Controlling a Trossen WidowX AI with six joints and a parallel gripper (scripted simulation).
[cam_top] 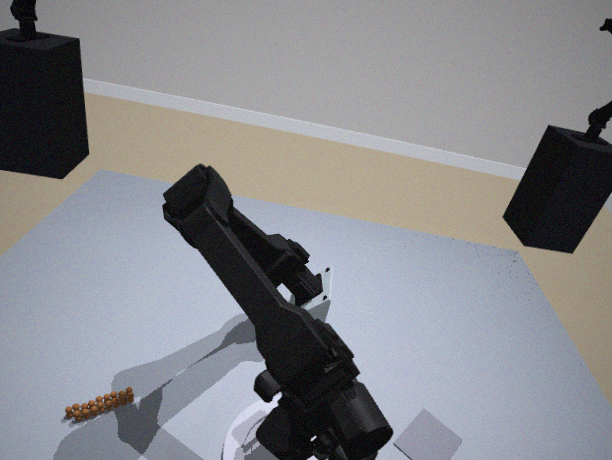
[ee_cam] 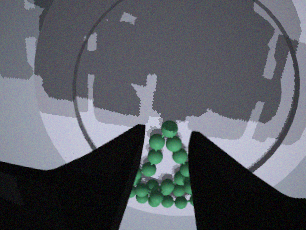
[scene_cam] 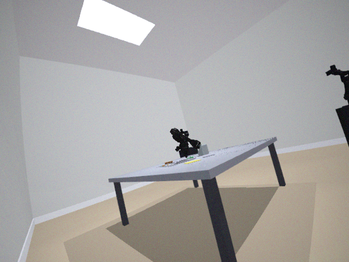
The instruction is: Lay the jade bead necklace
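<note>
Right now my gripper tip is 10 mm to the left of the round bead board and 20 mm above it. From my gripper tip the other things lie so: yellow strip 190 mm ahead, 210 mm to the left, 30 mm below; flat grey square 50 mm behind, 220 mm to the left, 30 mm below.
</note>
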